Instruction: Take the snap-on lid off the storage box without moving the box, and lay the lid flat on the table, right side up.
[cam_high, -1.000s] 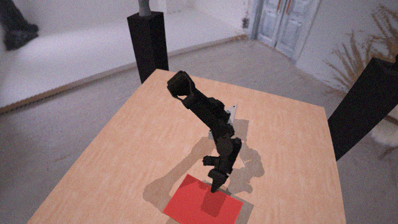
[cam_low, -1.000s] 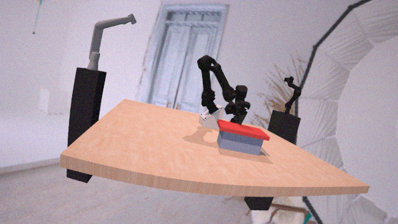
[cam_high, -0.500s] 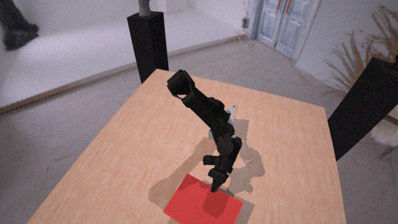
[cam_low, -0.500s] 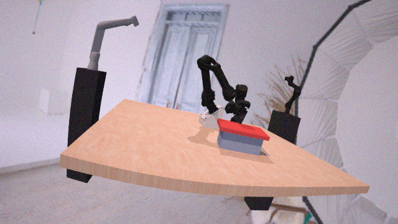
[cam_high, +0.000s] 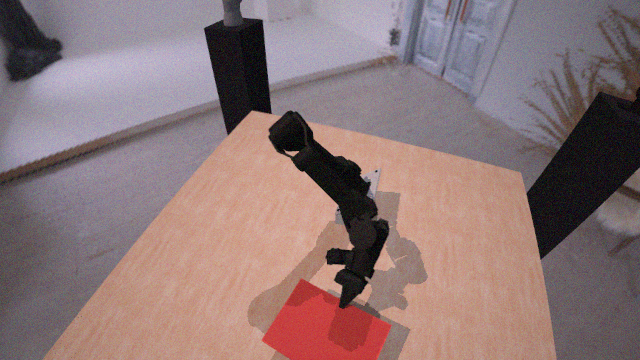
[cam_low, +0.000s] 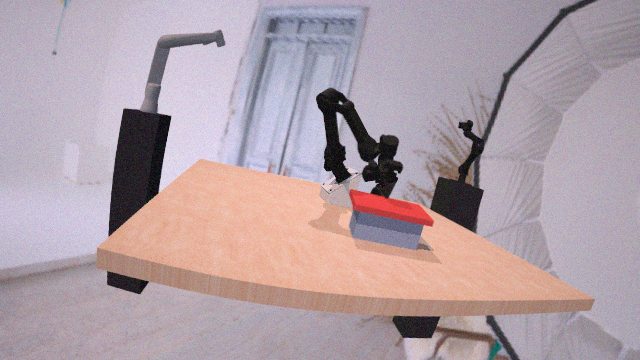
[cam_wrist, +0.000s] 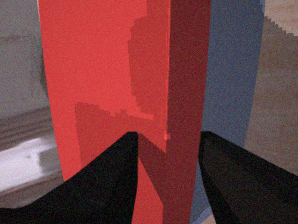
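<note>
Now: the red lid 7 cm ahead of my gripper tip and 1 cm to the right of it. Round my gripper tip: grey-blue storage box: 7 cm ahead, 1 cm to the right, 5 cm below.
</note>
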